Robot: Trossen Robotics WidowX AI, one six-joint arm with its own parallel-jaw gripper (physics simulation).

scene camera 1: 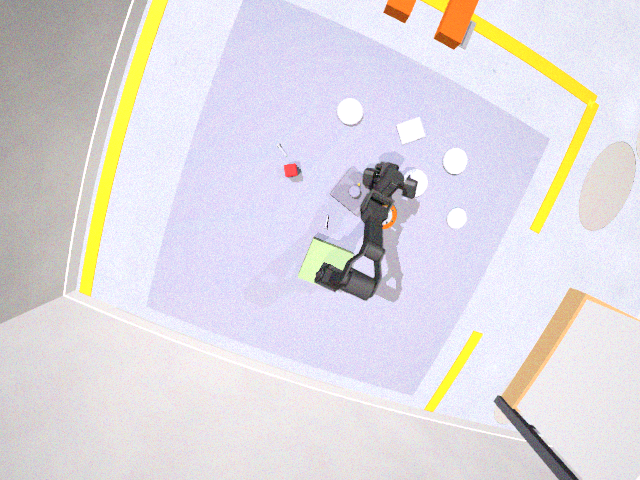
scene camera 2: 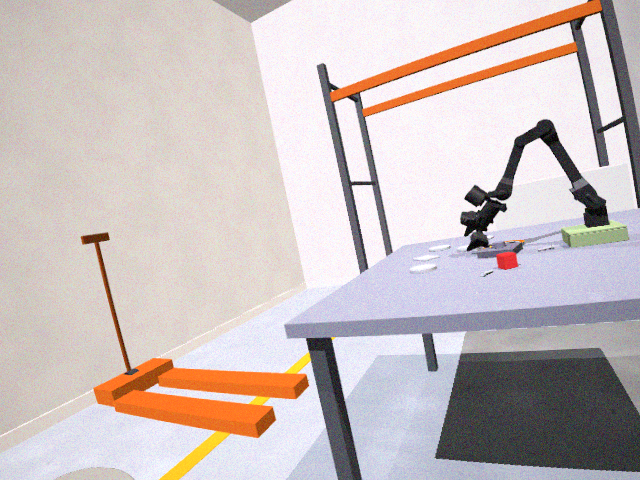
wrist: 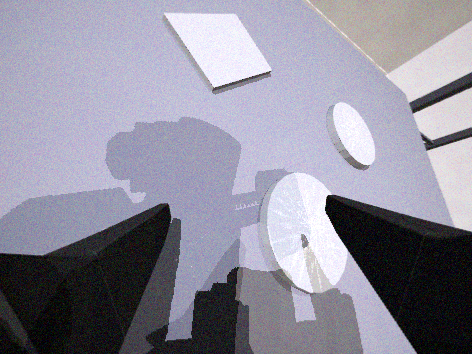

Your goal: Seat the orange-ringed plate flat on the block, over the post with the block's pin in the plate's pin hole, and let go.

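Places are measured from the arm's base along level axes (x ahead, y left, z up), in millimetres.
Pixels of known places: gripper, fingertip midpoint: (scene camera 2: 466,243) (wrist: 248,206); arm's base at its link origin: (scene camera 1: 326,273) (scene camera 2: 597,224).
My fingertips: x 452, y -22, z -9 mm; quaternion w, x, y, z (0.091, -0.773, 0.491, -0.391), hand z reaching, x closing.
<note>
For each thing: its top centre in the pictures, then the offset to it from my fingertips. "*": a spot on its surface instead.
- orange-ringed plate at its top centre: (scene camera 1: 383,215) (scene camera 2: 509,242) dx -155, dy -51, dz -27 mm
- dark grey block at its top centre: (scene camera 1: 354,191) (scene camera 2: 498,241) dx -141, dy +98, dz +5 mm
- small yellow pin at a spot on its surface: (scene camera 1: 358,184) * dx -111, dy +97, dz -8 mm
- white disc at its top centre: (wrist: 312,227) (scene camera 1: 414,183) dx +13, dy -87, dz -28 mm
- white square at a spot on its surface: (wrist: 217,47) (scene camera 1: 408,131) * dx +154, dy +40, dz -32 mm
- red cube at its top centre: (scene camera 2: 505,254) (scene camera 1: 290,170) dx -196, dy +331, dz +2 mm
The orange-ringed plate (scene camera 1: 394,215) (scene camera 2: 514,241) lies beside the block on the arm's base side, partly under the arm in the first scene view. The dark grey block (scene camera 1: 342,193) (scene camera 2: 498,252) lies on the table, with its round post (scene camera 1: 354,191) and small yellow pin (scene camera 1: 358,184) bare; its right part is hidden by the arm. My gripper (scene camera 1: 389,182) (scene camera 2: 471,240) (wrist: 248,206) is open and empty, low over the table at the block's far right side. Plate and block do not show in the wrist view.
A white disc (scene camera 1: 418,182) (wrist: 307,232) lies by one finger. A white square (scene camera 1: 410,130) (wrist: 217,47) and other white discs (scene camera 1: 349,111) (scene camera 1: 455,161) (scene camera 1: 456,218) lie around. A red cube (scene camera 1: 290,170) (scene camera 2: 507,260) and green box (scene camera 1: 320,255) (scene camera 2: 594,235) are on the table.
</note>
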